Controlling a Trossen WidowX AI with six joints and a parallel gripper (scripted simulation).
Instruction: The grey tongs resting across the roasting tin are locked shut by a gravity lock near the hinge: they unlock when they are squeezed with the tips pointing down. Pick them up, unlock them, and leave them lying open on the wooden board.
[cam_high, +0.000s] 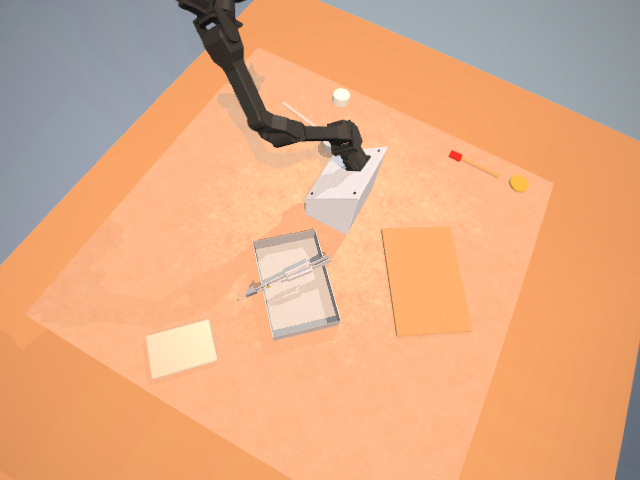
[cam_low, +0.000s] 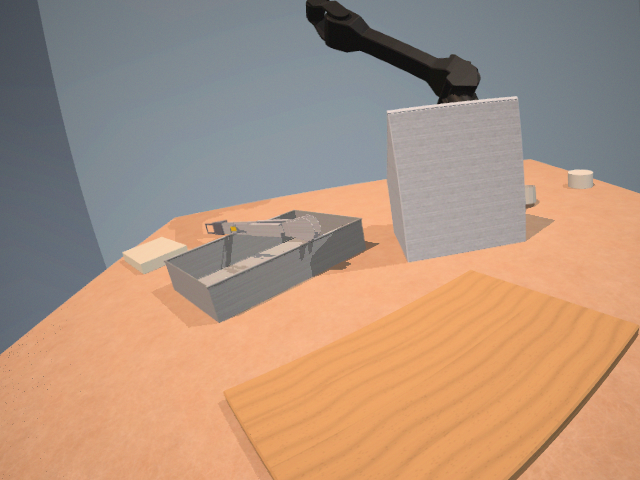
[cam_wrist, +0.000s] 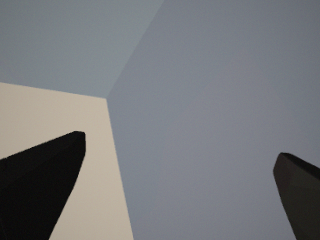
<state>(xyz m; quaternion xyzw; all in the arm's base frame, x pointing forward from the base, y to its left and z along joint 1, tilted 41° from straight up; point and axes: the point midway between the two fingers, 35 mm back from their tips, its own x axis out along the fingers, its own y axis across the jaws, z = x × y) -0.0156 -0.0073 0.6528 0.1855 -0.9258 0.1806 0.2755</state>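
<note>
The yellow lock piece is 45 cm ahead of my gripper tip, 43 cm to the left of it and 62 cm below it. Round my gripper tip: grey roasting tin: 38 cm ahead, 48 cm to the left, 66 cm below; then white cylinder: 35 cm behind, 20 cm to the left, 67 cm below; then cream pad: 72 cm ahead, 33 cm to the left, 68 cm below.
</note>
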